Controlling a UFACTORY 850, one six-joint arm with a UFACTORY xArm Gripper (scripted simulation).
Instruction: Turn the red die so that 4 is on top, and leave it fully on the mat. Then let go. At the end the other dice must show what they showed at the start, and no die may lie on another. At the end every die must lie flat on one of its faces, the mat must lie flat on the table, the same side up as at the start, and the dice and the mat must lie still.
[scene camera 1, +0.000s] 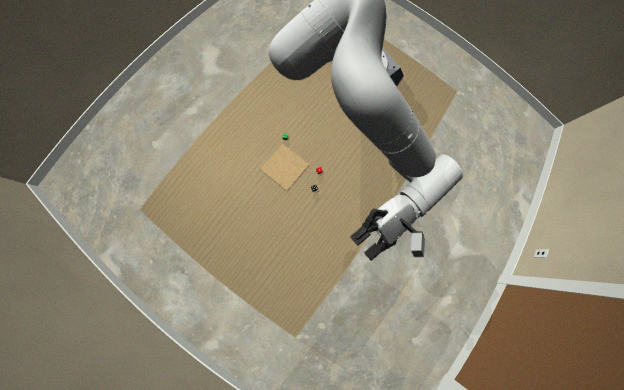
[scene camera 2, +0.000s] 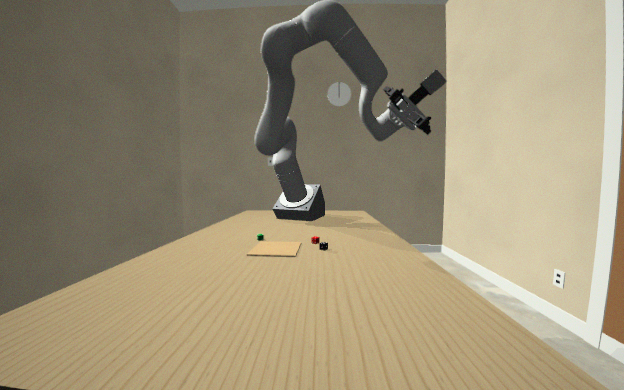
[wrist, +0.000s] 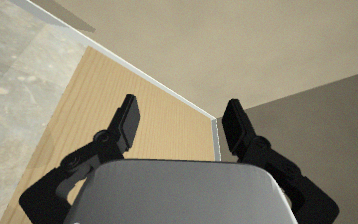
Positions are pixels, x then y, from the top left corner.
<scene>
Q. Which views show my gripper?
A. Scene camera 1, scene camera 2 and the wrist view: all of them.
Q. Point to a tan mat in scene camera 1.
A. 284, 166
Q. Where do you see my gripper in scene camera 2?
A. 411, 108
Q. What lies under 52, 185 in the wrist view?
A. My gripper.
</scene>
